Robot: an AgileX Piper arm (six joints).
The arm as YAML. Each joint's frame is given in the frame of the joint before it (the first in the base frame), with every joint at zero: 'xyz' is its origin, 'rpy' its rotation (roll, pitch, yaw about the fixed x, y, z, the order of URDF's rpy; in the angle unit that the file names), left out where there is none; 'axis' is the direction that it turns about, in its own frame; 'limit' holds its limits. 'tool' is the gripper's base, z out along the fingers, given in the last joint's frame.
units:
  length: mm
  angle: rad
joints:
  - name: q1
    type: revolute
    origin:
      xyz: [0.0, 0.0, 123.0]
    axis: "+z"
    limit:
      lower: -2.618
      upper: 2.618
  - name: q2
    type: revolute
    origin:
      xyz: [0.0, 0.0, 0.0]
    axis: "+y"
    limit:
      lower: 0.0
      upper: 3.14
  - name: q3
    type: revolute
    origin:
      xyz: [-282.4, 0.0, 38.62]
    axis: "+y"
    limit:
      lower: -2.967
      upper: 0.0
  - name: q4
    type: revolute
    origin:
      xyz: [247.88, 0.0, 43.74]
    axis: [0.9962, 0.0, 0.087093]
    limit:
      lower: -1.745
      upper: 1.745
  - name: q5
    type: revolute
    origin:
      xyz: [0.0, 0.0, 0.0]
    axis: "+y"
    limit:
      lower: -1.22
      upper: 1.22
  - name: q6
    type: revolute
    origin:
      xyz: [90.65, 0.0, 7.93]
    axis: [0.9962, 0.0, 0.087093]
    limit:
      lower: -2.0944
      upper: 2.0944
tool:
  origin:
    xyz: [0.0, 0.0, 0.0]
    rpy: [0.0, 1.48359, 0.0]
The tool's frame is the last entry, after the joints.
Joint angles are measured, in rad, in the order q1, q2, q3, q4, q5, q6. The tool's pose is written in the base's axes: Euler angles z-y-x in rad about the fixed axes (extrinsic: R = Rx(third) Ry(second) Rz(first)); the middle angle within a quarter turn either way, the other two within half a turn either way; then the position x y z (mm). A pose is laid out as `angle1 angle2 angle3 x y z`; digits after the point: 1 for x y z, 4 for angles.
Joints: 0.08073, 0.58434, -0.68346, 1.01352, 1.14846, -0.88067
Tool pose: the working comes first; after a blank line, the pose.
Where each joint sits with the arm in this pose, in the base's axes (m; each line is computed from the numbers above, not from the rounded line before):
q1: 0.0000 0.0000 0.1230
q2: 0.0000 0.0000 0.1230
q3: -0.2135 -0.0173 0.3110
q4: 0.0280 0.0023 0.3791
q5: 0.0280 0.0023 0.3791
q6: 0.0670 0.0761 0.3428
the tool: 0.0670 0.0761 0.3428

2.0385 0.4424 -2.0270 67.0 76.1 342.8
